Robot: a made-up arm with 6 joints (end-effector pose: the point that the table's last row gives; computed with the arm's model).
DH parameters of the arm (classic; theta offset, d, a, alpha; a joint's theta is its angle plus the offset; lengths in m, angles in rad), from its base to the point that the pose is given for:
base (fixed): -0.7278 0 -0.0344 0
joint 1: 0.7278 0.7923 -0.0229 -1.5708
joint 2: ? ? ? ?
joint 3: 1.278 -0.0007 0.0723 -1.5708
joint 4: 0 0.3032 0.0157 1.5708
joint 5: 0 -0.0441 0.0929 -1.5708
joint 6: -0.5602 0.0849 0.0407 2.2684
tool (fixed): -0.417 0.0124 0 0
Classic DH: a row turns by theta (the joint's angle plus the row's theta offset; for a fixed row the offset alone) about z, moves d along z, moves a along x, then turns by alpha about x.
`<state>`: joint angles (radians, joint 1 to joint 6).
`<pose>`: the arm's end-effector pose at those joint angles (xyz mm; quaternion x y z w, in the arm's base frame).
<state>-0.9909 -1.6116 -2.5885 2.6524 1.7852 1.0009</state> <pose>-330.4 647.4 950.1 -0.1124 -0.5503 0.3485 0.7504</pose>
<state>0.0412 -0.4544 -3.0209 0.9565 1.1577 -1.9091</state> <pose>-245.2 24.7 1391.0 0.3432 0.8172 -0.2283 0.4029</pose>
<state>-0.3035 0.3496 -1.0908 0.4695 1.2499 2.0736</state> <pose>359.4 -165.6 685.4 -0.3096 0.5782 -0.6896 0.3071</pose>
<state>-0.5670 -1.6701 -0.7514 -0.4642 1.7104 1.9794</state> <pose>-113.7 -49.9 1168.4 -0.2061 -0.0507 -0.9651 0.1533</pose>
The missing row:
joint 2: -1.278 0 0.2491 0
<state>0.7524 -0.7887 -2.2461 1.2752 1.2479 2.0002</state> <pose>-83.4 -35.0 1437.1 0.4375 0.1828 0.0058 0.8804</pose>
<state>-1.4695 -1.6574 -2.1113 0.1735 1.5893 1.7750</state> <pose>-144.3 522.3 1183.8 0.0124 0.6321 0.7742 0.0290</pose>
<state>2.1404 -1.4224 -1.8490 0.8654 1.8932 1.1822</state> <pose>86.2 -217.9 1303.7 0.4749 -0.1178 0.5988 0.6340</pose>
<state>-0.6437 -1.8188 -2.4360 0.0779 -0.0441 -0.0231</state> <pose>-601.9 423.5 779.3 0.0419 0.6760 0.1166 0.7264</pose>
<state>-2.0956 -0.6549 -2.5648 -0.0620 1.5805 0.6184</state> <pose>17.3 179.8 1459.5 0.6716 0.2162 0.6947 0.1397</pose>
